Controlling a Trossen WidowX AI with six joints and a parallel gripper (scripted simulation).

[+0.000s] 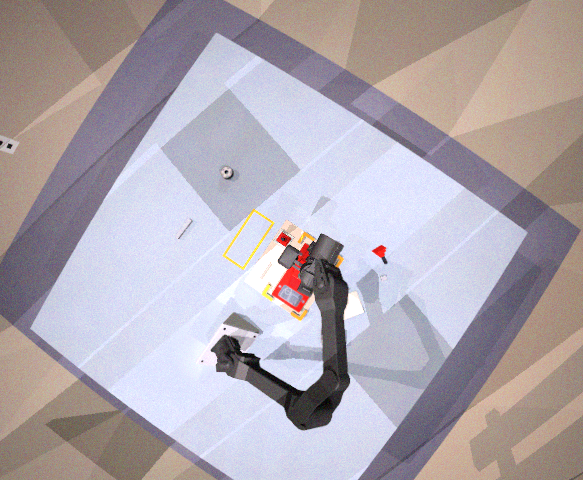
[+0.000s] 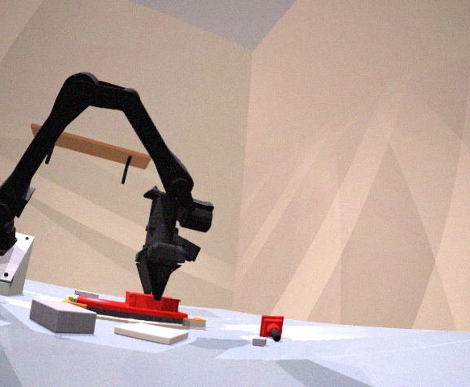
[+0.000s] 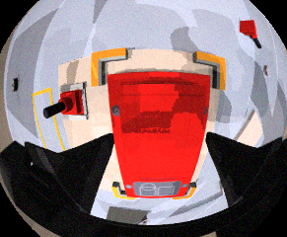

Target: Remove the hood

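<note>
Now: the red hood right at my gripper tip. From my gripper tip the other things lie so: thin bar 180 mm behind, 400 mm to the left, 40 mm below; beige plate 10 mm behind, 190 mm to the right, 40 mm below.
</note>
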